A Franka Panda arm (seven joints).
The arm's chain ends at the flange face. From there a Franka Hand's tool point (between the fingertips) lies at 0.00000 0.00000 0.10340 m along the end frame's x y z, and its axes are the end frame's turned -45 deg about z.
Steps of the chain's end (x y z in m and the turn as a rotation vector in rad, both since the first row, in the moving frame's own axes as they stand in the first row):
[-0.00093, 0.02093, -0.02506, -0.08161, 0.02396, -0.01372]
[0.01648, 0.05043, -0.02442, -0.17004, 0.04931, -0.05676]
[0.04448, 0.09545, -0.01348, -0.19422, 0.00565, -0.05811]
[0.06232, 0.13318, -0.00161, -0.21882, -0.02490, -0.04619]
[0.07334, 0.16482, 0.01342, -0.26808, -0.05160, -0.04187]
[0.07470, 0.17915, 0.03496, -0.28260, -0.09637, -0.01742]
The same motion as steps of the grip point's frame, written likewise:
[-0.01961, 0.02188, -0.02543, -0.07465, -0.04076, -0.01372]
[-0.03233, 0.06351, -0.02604, -0.15510, -0.08537, -0.05676]
[-0.04931, 0.11386, -0.01543, -0.14133, -0.13334, -0.05811]
[-0.06745, 0.15271, -0.00411, -0.13712, -0.17234, -0.04619]
[-0.08743, 0.18452, 0.00959, -0.15307, -0.22605, -0.04187]
[-0.10104, 0.19315, 0.03039, -0.13168, -0.26797, -0.01742]

